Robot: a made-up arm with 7 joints. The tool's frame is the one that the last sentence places. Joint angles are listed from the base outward.
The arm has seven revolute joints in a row. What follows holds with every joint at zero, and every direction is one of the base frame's.
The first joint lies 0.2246 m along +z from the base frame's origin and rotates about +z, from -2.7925 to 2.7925 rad.
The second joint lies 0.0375 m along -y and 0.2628 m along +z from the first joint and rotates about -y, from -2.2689 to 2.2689 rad.
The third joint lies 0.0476 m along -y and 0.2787 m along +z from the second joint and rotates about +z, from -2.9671 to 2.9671 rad.
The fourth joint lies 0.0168 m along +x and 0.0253 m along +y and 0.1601 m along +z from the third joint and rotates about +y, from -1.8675 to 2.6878 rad.
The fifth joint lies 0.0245 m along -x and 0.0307 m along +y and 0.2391 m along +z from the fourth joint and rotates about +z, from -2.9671 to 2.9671 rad.
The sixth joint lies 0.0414 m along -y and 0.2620 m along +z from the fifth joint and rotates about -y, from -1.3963 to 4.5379 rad.
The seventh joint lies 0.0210 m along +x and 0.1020 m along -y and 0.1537 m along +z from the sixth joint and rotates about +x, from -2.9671 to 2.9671 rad.
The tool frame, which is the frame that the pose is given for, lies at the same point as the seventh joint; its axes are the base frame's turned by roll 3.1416, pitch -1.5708 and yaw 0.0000 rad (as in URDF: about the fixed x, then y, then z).
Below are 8 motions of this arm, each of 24 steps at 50 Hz.
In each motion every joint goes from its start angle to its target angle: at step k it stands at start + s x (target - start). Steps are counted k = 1, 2, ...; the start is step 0. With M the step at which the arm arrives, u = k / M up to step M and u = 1 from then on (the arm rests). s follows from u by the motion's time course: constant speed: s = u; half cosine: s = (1 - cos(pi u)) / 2; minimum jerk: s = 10 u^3 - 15 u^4 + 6 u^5.
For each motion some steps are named. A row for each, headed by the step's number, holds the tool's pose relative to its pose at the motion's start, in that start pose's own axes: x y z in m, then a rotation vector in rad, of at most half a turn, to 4 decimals.
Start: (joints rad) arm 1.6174 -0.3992 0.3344 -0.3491 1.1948 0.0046 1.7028
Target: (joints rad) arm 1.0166 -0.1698 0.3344 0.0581 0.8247 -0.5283 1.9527
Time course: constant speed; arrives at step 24
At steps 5, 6, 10, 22, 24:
5: -0.0066 -0.0012 -0.0176 -0.0963 0.2132 0.0808
6: -0.0077 -0.0009 -0.0213 -0.1138 0.2563 0.0997
10: -0.0113 0.0019 -0.0366 -0.1779 0.4289 0.1842
22: -0.0218 0.0271 -0.0926 -0.3046 0.9430 0.5198
24: -0.0246 0.0337 -0.1036 -0.3152 1.0264 0.5872

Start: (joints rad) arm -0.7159 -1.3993 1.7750 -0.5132 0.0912 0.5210 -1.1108
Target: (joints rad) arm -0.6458 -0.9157 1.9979 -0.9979 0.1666 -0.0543 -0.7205
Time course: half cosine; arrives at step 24
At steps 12, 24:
12: 0.1377 -0.0900 -0.0051 0.2860 0.1709 0.1759
24: 0.2286 -0.1845 -0.0352 0.6113 0.2723 0.3249

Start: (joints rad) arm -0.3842 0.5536 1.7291 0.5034 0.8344 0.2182 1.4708
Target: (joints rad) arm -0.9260 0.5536 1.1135 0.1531 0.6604 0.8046 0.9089
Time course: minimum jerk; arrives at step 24
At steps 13, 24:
13: 0.0538 -0.0258 -0.2048 0.3230 0.8022 -0.4206
24: -0.0101 -0.0268 -0.2408 0.2549 1.4087 -0.8785

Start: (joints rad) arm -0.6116 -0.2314 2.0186 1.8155 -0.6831 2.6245 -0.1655
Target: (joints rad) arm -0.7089 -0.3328 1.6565 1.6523 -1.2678 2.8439 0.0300
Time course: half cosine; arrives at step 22
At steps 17, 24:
17: 0.0309 0.1387 -0.0808 0.1712 0.0052 -0.3205
24: 0.0357 0.1547 -0.0951 0.2070 -0.0148 -0.3545

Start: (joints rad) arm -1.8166 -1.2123 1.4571 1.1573 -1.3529 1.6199 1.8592
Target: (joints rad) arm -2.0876 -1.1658 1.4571 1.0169 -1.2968 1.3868 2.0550
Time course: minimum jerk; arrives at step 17
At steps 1, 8, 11, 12, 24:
1: 0.0004 -0.0002 -0.0003 -0.0002 0.0008 0.0003
8: 0.0912 -0.0416 -0.0705 -0.0340 0.2024 0.0865
11: 0.1496 -0.0710 -0.1309 -0.0447 0.3461 0.1558
12: 0.1642 -0.0788 -0.1484 -0.0456 0.3845 0.1753
24: 0.1897 -0.0931 -0.1822 -0.0451 0.4550 0.2124

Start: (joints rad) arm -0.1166 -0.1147 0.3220 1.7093 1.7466 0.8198 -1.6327
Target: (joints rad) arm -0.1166 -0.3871 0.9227 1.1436 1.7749 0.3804 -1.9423
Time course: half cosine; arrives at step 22
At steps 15, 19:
15: 0.1444 -0.2156 0.2621 0.7726 0.3815 -0.2486
19: 0.1946 -0.2764 0.2895 0.9239 0.5347 -0.2878

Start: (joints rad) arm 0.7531 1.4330 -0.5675 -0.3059 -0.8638 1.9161 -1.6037
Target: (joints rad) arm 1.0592 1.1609 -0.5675 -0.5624 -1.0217 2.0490 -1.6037
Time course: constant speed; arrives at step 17
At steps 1, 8, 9, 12, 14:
1: 0.0077 -0.0096 -0.0076 0.0025 0.0046 -0.0077
8: 0.0586 -0.0724 -0.0670 0.0203 0.0376 -0.0557
9: 0.0654 -0.0806 -0.0763 0.0230 0.0423 -0.0617
12: 0.0854 -0.1040 -0.1050 0.0312 0.0564 -0.0787
14: 0.0982 -0.1185 -0.1249 0.0368 0.0657 -0.0891

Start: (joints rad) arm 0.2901 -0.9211 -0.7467 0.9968 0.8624 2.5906 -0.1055
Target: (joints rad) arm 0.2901 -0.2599 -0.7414 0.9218 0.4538 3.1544 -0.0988
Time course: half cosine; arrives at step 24
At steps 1, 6, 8, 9, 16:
1: 0.0018 -0.0002 0.0009 0.0002 0.0048 0.0009
6: 0.0623 -0.0026 0.0280 0.0045 0.1653 0.0311
8: 0.1068 -0.0011 0.0448 0.0048 0.2834 0.0513
9: 0.1321 0.0009 0.0533 0.0040 0.3507 0.0621
16: 0.3181 0.0409 0.0927 -0.0237 0.8640 0.1238

